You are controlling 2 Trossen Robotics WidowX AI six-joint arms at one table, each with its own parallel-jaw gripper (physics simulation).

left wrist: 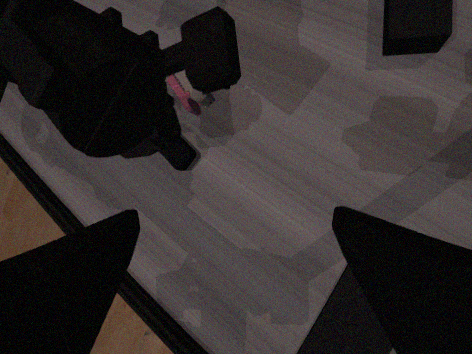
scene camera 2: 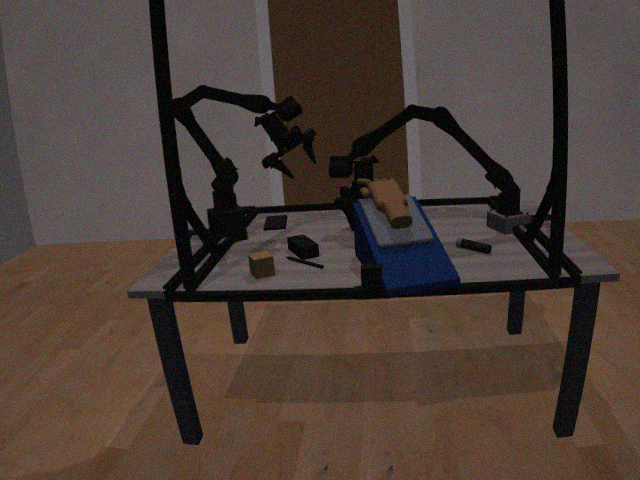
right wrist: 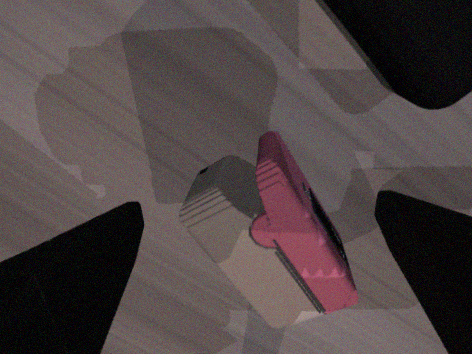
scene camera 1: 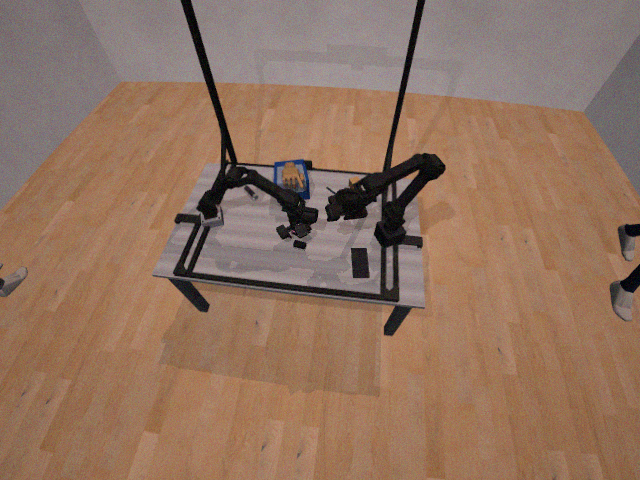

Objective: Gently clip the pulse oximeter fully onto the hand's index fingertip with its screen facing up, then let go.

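Where they show: left gripper, fingertip midpoint: [left wrist: 237, 218] [scene camera 2: 304, 170] [scene camera 1: 335, 220]; right gripper, fingertip midpoint: [left wrist: 199, 93] [right wrist: 259, 208]; left arm's base, origin of the base link: [scene camera 2: 225, 209] [scene camera 1: 391, 227]; right arm's base, origin of the base link: [scene camera 2: 508, 212] [scene camera 1: 210, 213].
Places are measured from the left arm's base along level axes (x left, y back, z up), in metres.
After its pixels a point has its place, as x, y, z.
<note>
The pulse oximeter [right wrist: 305, 235] {-0.176, -0.394, -0.063} [left wrist: 180, 92] {-0.180, -0.394, -0.063}, with a pink upper shell and a pale lower shell, lies tilted on its side on the table, its dark screen facing sideways. My right gripper [right wrist: 259, 208] {-0.186, -0.383, -0.090} [scene camera 1: 292, 232] {-0.186, -0.383, -0.090} is open above it, with the oximeter in view between the fingertips but not gripped. In the left wrist view the right gripper partly hides the oximeter. The tan hand [scene camera 1: 291, 173] {-0.405, -0.332, 0.089} [scene camera 2: 391, 201] {-0.484, -0.308, 0.064} rests on a pad on the sloped blue block [scene camera 1: 305, 193] {-0.377, -0.278, -0.044} [scene camera 2: 413, 266] {-0.630, -0.275, -0.051}. My left gripper [left wrist: 237, 218] {-0.066, -0.249, 0.093} [scene camera 2: 303, 170] {-0.066, -0.249, 0.093} is open and empty, raised above the table.
A small black block [scene camera 1: 299, 244] {-0.108, -0.406, -0.064} [right wrist: 425, 55] {-0.129, -0.408, -0.063} lies beside the right gripper. A dark box [scene camera 2: 303, 246] {-0.321, -0.132, -0.060} [left wrist: 417, 25] {-0.228, -0.150, -0.061}, pen [scene camera 2: 305, 262] {-0.364, -0.118, -0.089}, wooden cube [scene camera 2: 261, 264] {-0.392, 0.005, -0.060}, flashlight [scene camera 1: 251, 192] {-0.516, -0.532, -0.070} [scene camera 2: 474, 245] {-0.541, -0.527, -0.076} and dark flat slab [scene camera 1: 360, 262] {0.071, -0.181, -0.087} [scene camera 2: 275, 222] {0.054, -0.176, -0.087} lie elsewhere on the table.
</note>
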